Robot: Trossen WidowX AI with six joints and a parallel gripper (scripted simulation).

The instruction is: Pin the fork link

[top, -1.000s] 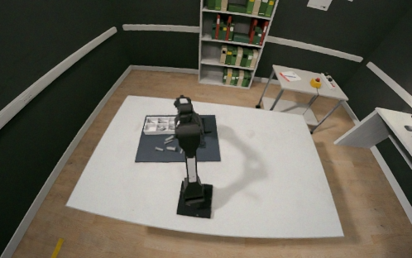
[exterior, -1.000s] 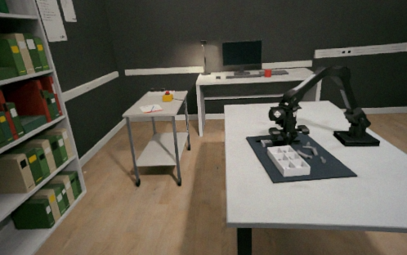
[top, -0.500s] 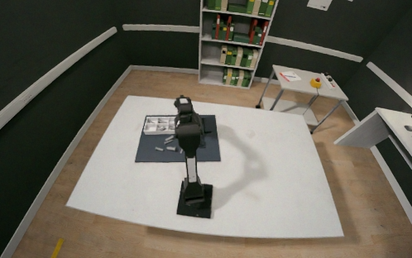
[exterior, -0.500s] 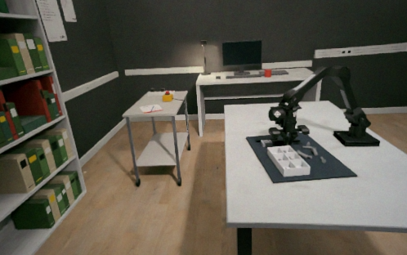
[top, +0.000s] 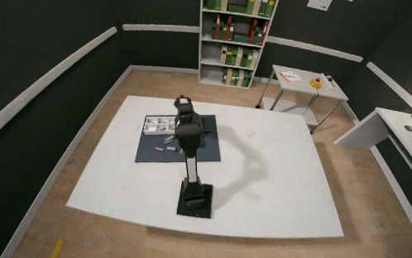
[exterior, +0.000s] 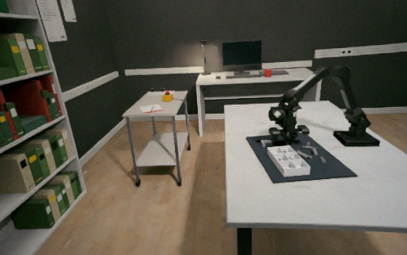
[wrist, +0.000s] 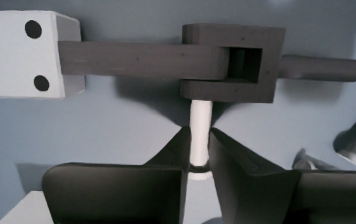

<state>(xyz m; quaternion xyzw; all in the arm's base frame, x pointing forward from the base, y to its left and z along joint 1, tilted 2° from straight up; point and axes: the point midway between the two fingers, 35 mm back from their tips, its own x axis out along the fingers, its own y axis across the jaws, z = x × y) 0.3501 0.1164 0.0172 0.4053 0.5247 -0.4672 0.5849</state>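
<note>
My hand is 20 mm short of the eye plate, 40 mm to the left of it and 30 mm above it. The rest, counted from my hand: dark blue mat 10 mm behind, 50 mm to the left, 50 mm below; grey block 100 mm ahead, 20 mm to the right, 20 mm below; pin 110 mm behind, 30 mm to the right, 40 mm below.
</note>
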